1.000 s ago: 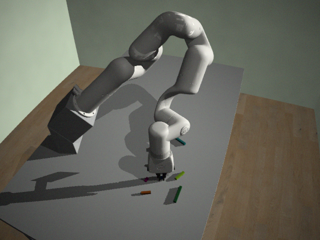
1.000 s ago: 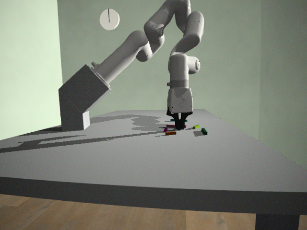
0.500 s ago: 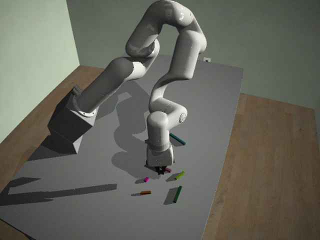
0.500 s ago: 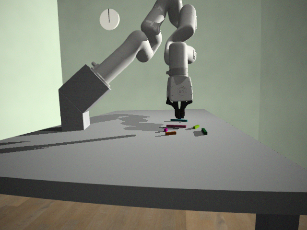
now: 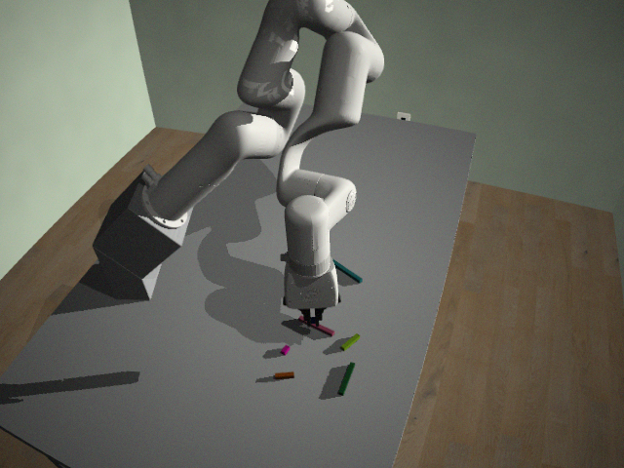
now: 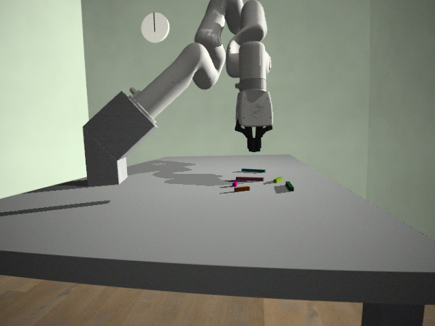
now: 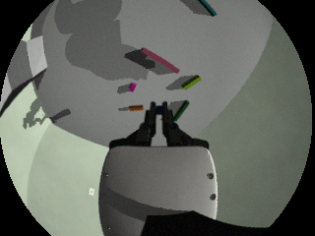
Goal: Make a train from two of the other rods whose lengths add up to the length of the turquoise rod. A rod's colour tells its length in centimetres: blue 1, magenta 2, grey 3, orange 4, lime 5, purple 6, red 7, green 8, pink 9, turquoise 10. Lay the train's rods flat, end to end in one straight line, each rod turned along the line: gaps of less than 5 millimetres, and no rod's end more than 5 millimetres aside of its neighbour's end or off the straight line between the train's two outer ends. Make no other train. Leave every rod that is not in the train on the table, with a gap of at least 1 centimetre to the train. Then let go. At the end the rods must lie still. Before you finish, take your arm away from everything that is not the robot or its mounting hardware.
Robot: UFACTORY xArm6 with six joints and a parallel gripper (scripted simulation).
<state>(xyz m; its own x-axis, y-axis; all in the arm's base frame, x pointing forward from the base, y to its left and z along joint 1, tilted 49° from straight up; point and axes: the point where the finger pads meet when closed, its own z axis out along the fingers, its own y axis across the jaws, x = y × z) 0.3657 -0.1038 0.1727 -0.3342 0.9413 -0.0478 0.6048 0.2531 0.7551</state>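
Now: the turquoise rod 30 mm behind my hand, 240 mm to the left of it and 110 mm below it. The rest, counted from my hand: pink rod: 20 mm behind, 50 mm to the left, 110 mm below; magenta rod: 50 mm behind, 40 mm to the right, 110 mm below; blue rod: 20 mm below.
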